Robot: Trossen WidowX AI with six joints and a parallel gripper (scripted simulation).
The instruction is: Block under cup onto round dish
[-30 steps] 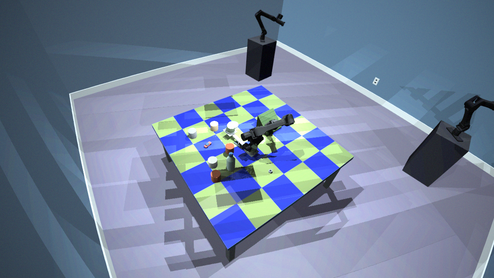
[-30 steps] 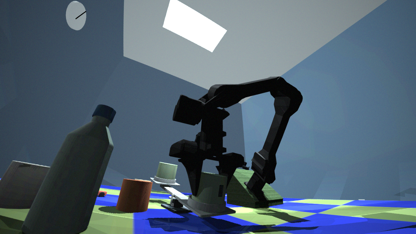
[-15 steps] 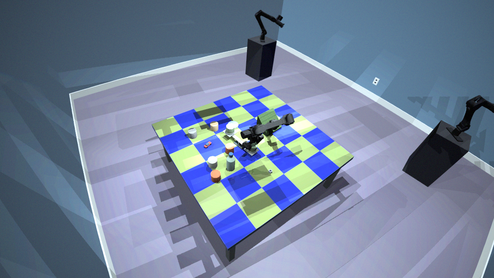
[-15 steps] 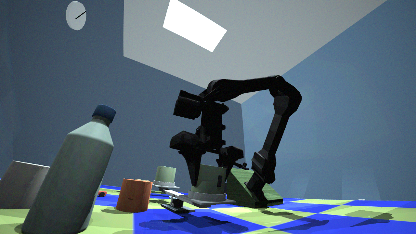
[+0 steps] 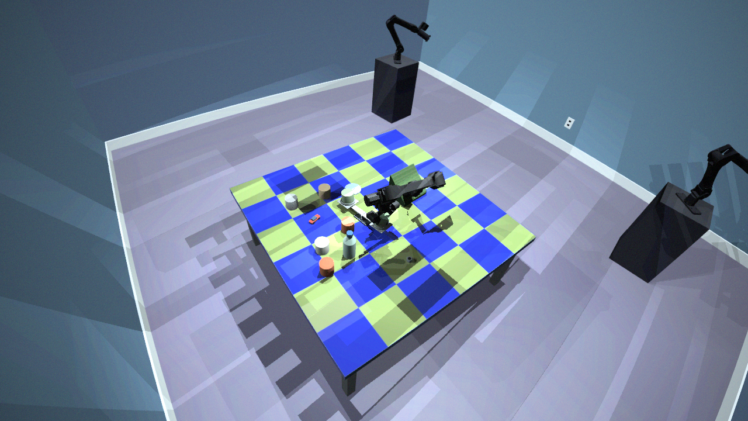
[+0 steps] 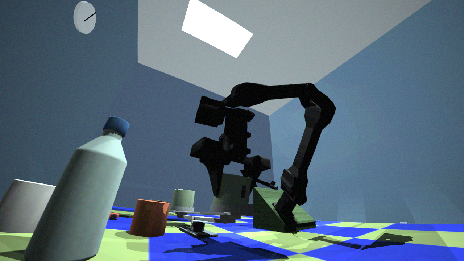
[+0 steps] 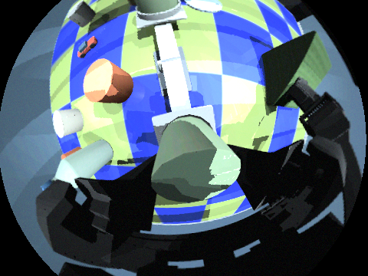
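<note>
The grey block is 10 mm below my gripper tip. Also, from my gripper tip: grey-green cup: 20 mm to the left, 10 mm above; nut: 20 mm ahead, 230 mm to the left, 80 mm below; white cylinder: 290 mm ahead, 110 mm to the right, 50 mm below.
</note>
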